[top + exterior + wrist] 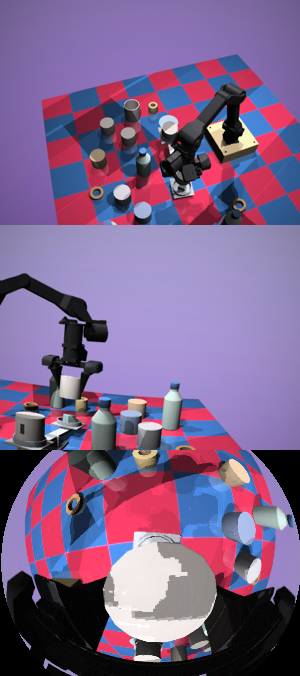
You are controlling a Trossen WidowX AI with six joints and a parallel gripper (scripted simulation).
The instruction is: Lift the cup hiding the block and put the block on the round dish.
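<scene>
Right now my gripper tip is 2 cm past the pale blue round dish, 39 cm to the left of it and 13 cm above it. Also, from my gripper tip: grey balance: 14 cm to the right, 10 cm below.
</scene>
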